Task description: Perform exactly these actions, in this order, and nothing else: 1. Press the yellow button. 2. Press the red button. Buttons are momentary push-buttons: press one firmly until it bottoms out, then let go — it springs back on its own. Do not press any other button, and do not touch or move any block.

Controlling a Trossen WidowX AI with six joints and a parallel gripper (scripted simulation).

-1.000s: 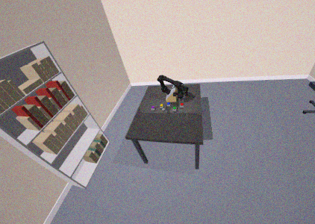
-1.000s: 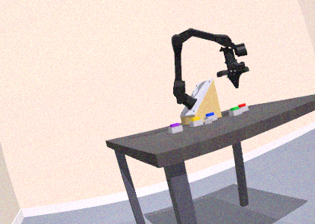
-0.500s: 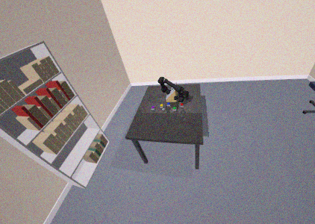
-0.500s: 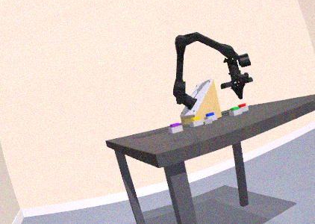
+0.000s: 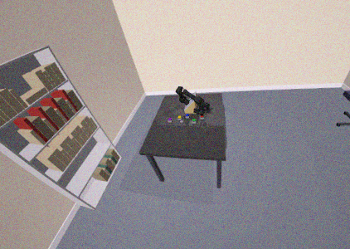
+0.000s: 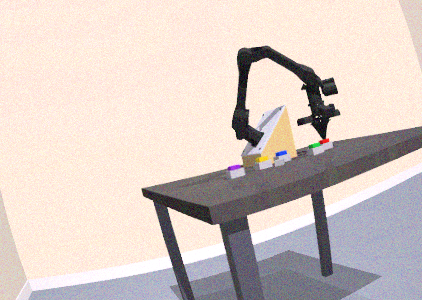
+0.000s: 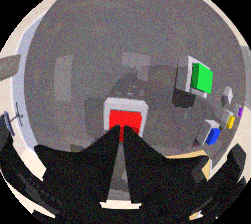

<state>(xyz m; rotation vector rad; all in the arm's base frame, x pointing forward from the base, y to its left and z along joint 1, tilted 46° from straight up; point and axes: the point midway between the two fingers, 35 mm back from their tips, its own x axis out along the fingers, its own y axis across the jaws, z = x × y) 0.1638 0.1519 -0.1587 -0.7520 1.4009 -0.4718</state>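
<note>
Now: the red button 1 cm below my gripper tip. Also, from my gripper tip: yellow button (6 cm ahead, 28 cm to the right, 1 cm below); then green button (8 cm ahead, 8 cm to the right, 1 cm below); then blue button (1 cm ahead, 19 cm to the right, 1 cm below).
</note>
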